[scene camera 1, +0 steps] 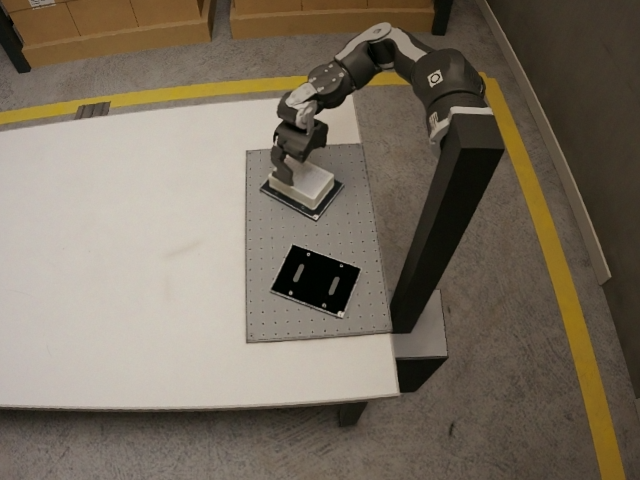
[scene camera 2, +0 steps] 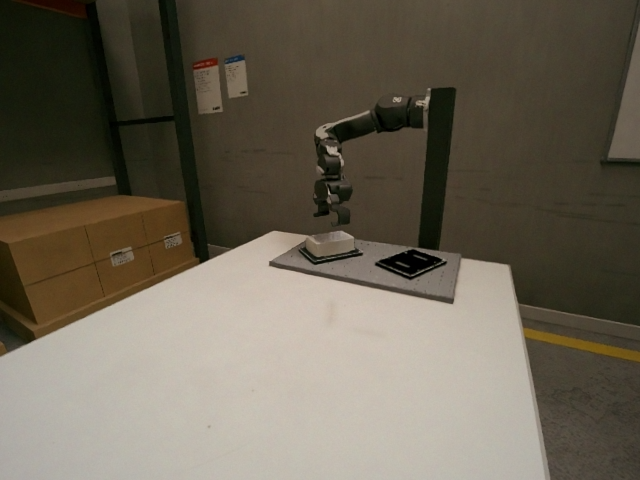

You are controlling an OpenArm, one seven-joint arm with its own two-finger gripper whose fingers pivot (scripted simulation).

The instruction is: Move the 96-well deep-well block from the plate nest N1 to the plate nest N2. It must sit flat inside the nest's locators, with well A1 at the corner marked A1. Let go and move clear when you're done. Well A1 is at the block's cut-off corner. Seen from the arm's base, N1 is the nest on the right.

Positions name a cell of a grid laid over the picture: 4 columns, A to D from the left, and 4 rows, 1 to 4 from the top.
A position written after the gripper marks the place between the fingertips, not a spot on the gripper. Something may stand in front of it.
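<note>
A white deep-well block (scene camera 1: B2) can be seen along with a black plate nest (scene camera 1: B3) and a black arm post (scene camera 1: C2). Scene camera 2 shows the block (scene camera 2: C3) and the nest (scene camera 2: C3) as well. The gripper (scene camera 1: B2) is visible too, and it appears again as the gripper (scene camera 2: C2).
</note>
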